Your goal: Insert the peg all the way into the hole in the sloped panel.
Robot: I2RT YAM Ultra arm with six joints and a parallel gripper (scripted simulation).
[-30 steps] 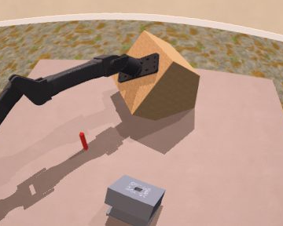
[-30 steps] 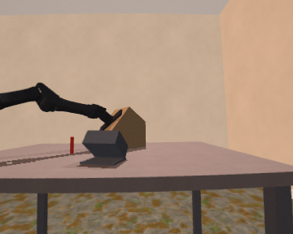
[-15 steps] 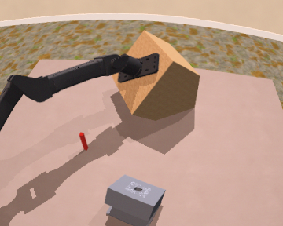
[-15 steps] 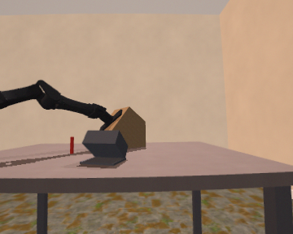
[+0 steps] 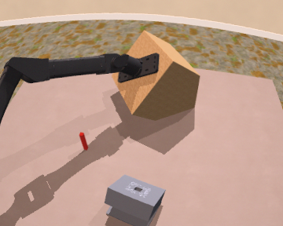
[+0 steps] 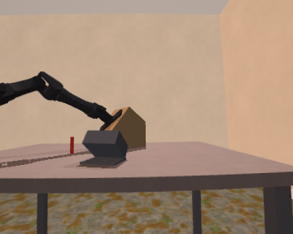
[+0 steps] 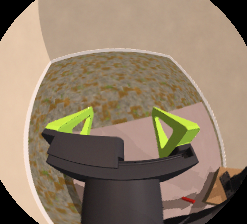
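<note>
Right now the red peg is 41 cm to the left of my hand, 19 cm behind it and 15 cm below it.
</note>
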